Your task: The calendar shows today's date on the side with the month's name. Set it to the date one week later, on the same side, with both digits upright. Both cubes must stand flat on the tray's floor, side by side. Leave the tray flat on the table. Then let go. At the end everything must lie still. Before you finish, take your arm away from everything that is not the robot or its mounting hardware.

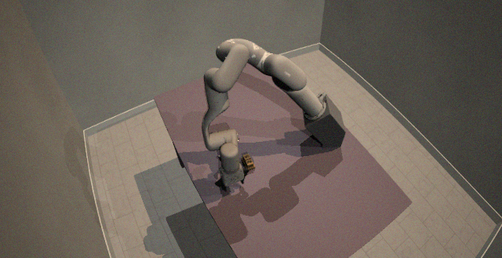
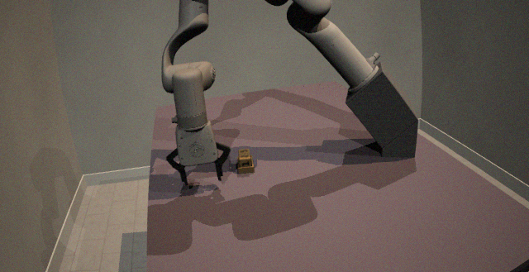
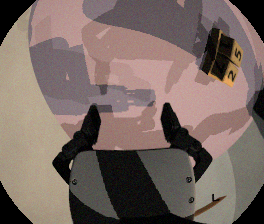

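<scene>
The yellow digit cube is 150 mm behind my hand, 80 mm to the right of it and 10 mm below it. Round my hand: tray 150 mm behind, 70 mm to the right, 20 mm below.
</scene>
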